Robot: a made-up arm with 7 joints.
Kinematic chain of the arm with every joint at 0, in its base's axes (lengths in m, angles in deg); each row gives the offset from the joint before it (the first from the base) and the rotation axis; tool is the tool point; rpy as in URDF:
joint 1: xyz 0 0 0 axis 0.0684 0.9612 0.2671
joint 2: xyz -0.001 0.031 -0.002 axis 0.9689 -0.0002 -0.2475
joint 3: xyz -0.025 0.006 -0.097 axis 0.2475 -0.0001 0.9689
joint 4: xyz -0.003 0 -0.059 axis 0.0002 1 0
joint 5: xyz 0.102 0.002 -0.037 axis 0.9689 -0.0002 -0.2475
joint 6: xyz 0.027 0 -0.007 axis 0.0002 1 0
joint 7: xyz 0.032 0 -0.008 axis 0.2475 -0.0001 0.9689
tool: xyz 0 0 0 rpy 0 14.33 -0.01
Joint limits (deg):
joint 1: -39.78..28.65
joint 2: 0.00..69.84
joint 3: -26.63..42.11
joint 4: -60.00..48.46
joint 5: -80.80..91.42
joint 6: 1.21..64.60
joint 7: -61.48..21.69
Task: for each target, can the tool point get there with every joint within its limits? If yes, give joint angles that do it. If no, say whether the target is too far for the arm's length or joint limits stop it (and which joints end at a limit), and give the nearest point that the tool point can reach.
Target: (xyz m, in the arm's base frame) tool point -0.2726 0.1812 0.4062
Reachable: no: too far | nearest point 0.0485 0.1094 0.1042 | short by 0.447 m
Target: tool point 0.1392 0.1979 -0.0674
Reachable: yes | joints 9.60 62.45 15.72 -11.89 62.06 33.50 -36.69
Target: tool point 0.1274 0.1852 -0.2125
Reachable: yes | joints -6.67 29.25 11.02 23.44 37.61 25.62 -47.30
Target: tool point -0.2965 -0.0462 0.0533
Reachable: no: joint limits stop it (at a limit: joint 1, joint 3, joint 4, joint 5, joint 6) | nearest point 0.0061 0.0216 -0.1042 | short by 0.348 m
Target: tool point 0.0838 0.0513 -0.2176
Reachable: yes | joints 8.89 18.15 -13.28 -12.20 -15.68 56.34 3.52
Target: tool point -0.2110 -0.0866 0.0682
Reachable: no: joint limits stop it (at a limit: joint 1, joint 3, joint 4, joint 5, joint 6) | nearest point 0.0223 -0.0110 -0.0927 | short by 0.293 m
